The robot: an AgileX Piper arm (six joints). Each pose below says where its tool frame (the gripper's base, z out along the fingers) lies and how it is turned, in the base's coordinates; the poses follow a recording.
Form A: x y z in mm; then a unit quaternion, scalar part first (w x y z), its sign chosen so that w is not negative.
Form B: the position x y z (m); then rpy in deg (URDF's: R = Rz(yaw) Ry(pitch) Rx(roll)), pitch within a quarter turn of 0, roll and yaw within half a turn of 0. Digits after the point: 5 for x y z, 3 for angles.
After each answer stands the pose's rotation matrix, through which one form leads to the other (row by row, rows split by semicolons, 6 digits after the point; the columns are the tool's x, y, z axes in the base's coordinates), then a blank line. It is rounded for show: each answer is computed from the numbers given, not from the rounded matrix.
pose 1, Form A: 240.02, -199.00, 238.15, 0.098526, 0.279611, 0.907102, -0.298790
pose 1, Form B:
0.24002, -0.19900, 0.23815, -148.735, 20.233, 151.453
-0.824220 0.566149 0.011656; 0.448395 0.665084 -0.597164; -0.345836 -0.486969 -0.802034

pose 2, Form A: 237.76, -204.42, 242.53, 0.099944, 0.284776, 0.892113, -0.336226
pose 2, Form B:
0.23776, -0.20442, 0.24253, -144.238, 21.705, 151.671
-0.817828 0.575312 -0.013176; 0.440897 0.611709 -0.656827; -0.369821 -0.542980 -0.753926

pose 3, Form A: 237.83, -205.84, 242.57, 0.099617, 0.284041, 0.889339, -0.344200
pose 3, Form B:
0.23783, -0.20584, 0.24257, -143.218, 21.883, 151.930
-0.818794 0.573794 -0.018347; 0.436641 0.601694 -0.668811; -0.372720 -0.555630 -0.743206

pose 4, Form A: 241.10, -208.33, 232.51, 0.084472, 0.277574, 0.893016, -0.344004
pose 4, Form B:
0.24110, -0.20833, 0.23251, -142.851, 19.989, 152.245
-0.831634 0.553874 -0.040103; 0.437639 0.609228 -0.661297; -0.341843 -0.567508 -0.749051

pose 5, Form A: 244.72, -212.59, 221.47, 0.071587, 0.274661, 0.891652, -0.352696
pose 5, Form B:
0.24472, -0.21259, 0.22147, -141.488, 18.748, 152.360
-0.838873 0.540300 -0.066082; 0.439307 0.600334 -0.668288; -0.321405 -0.589639 -0.740962

